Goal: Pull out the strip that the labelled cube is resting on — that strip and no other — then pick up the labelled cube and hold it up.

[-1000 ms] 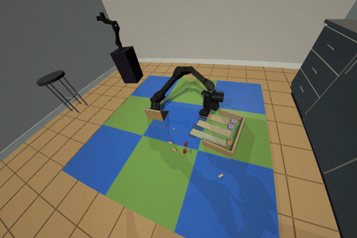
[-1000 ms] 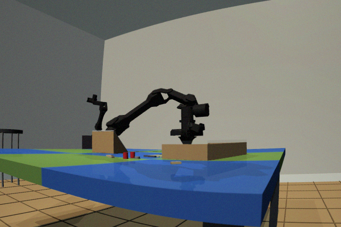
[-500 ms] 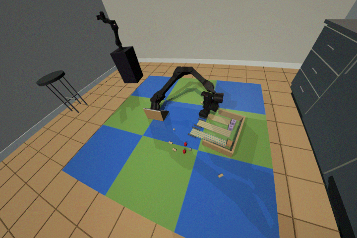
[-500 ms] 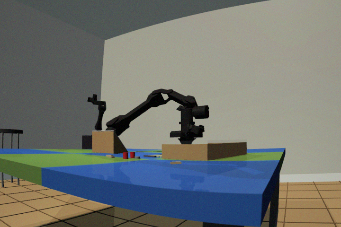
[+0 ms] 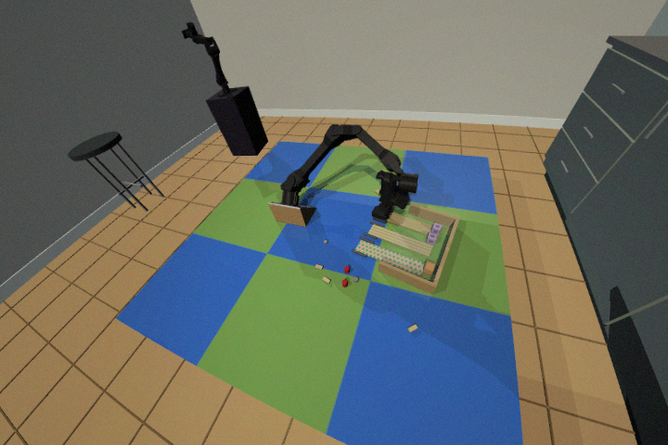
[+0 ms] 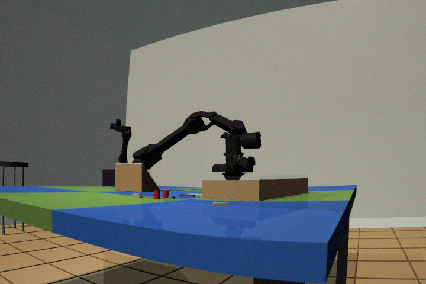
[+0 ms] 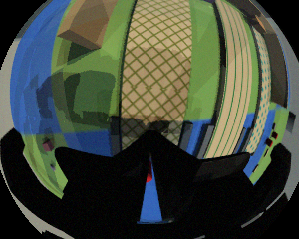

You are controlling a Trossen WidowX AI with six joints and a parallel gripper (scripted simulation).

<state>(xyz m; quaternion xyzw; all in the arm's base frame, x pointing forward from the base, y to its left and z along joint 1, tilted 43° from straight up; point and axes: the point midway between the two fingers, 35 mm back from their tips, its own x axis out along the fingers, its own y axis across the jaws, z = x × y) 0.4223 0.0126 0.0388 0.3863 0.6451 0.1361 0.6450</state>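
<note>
The cross-hatched strip is 9 cm ahead of my gripper tip and 3 cm to the right of it. The rest, counted from my gripper tip: grey piece 9 cm behind, 32 cm to the right.
</note>
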